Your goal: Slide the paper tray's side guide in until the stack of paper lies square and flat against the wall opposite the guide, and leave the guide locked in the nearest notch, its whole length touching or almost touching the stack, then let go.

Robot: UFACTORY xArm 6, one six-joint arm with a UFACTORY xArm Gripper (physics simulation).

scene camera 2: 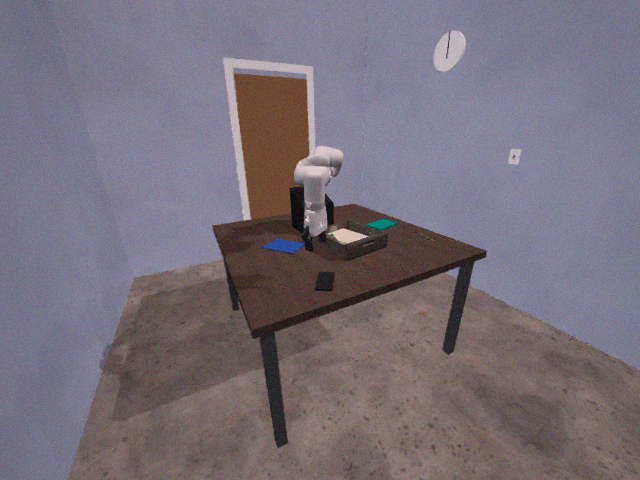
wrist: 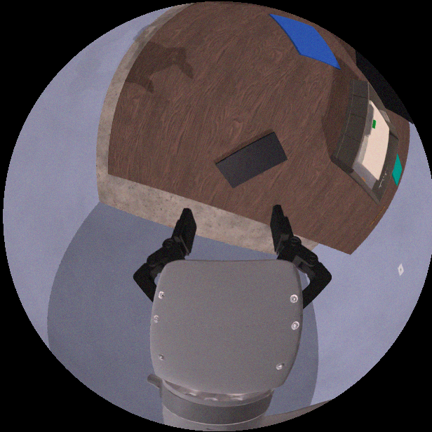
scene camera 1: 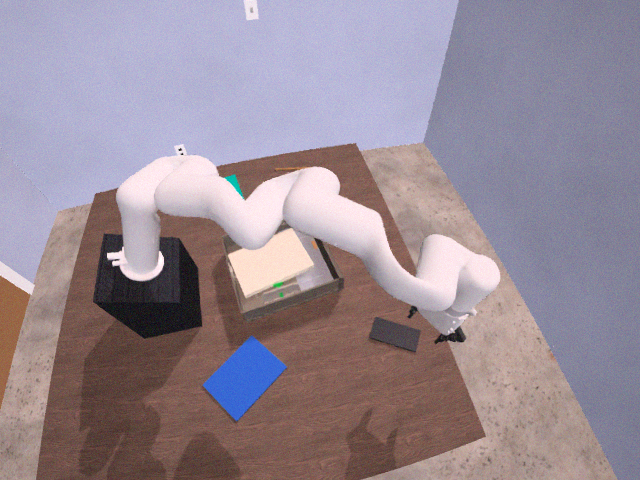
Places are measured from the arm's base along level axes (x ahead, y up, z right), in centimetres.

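Pixels of known places: gripper, fingertip midpoint: (scene camera 2: 315, 245) (scene camera 1: 424, 326); arm's base, origin of the base link: (scene camera 1: 141, 262).
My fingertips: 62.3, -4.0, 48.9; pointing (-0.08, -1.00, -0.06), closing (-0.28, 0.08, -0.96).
Observation:
Ahead of a thing's pixels: the offset from my fingertips to its top centre, as dx, dy, dz. "pt": to the spot under its first point.
The paper tray @(-23.5, -9.6, -43.4) (scene camera 1: 310, 296) (scene camera 2: 360, 250) (wrist: 349, 120) is a dark, open box on the table. The cream stack of paper @(-26.1, -15.2, -46.1) (scene camera 1: 271, 261) (scene camera 2: 348, 236) (wrist: 376, 145) lies inside, slightly turned against the tray walls in scene camera 1. Green marks @(pt -27.3, -11.3, -33.9) (scene camera 1: 278, 284) (scene camera 2: 331, 235) (wrist: 374, 124) show at the stack's edge, beside a pale, partly see-through piece that looks like the side guide; its full outline and its notch are unclear. My gripper (scene camera 1: 430, 326) (scene camera 2: 315, 242) (wrist: 232, 215) is wide open and empty, raised near the table edge, well away from the tray.
A black slab @(-1.1, -18.4, -5.6) (scene camera 1: 394, 334) (scene camera 2: 325, 281) (wrist: 251, 160) lies near my gripper. A blue flat item @(-47.5, -18.4, -13.8) (scene camera 1: 245, 378) (scene camera 2: 283, 245) (wrist: 307, 42) and a teal one @(-31.5, -17.4, -86.6) (scene camera 1: 235, 185) (scene camera 2: 382, 224) (wrist: 397, 170) lie on either side of the tray. My arm passes over the tray's back part in scene camera 1.

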